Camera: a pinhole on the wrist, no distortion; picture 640 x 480 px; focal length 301.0 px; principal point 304.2 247.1 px. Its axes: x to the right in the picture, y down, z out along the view. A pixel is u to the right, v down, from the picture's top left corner.
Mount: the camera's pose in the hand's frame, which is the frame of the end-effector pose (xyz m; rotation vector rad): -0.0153 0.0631 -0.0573 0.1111 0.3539 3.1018
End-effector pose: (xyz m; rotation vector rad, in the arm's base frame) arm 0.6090 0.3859 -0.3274 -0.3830 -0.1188 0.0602
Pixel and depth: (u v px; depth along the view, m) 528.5 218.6 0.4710
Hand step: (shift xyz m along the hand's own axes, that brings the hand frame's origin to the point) -0.3307 0.2212 0.4144
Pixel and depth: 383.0 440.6 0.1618
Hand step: -0.0468 -0.0008 0.1263
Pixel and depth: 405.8 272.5 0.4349
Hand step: -0.1305 0.1287 0.3837
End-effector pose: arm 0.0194 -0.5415 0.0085 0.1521 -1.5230 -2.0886
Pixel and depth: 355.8 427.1 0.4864
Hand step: -0.0659 -0.1090 0.4867
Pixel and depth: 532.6 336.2 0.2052
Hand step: -0.1563 0.0539 0.1665
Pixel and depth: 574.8 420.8 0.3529
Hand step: -0.3080 -0.0480 0.3534
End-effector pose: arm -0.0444 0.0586 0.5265 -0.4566 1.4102 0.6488
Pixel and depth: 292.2 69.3 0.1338
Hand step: 0.0005 0.1700 0.0545
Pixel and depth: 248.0 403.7 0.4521
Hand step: 0.0995 -0.0668 0.4293
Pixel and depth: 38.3 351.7 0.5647
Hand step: 0.5214 -0.0142 0.5015
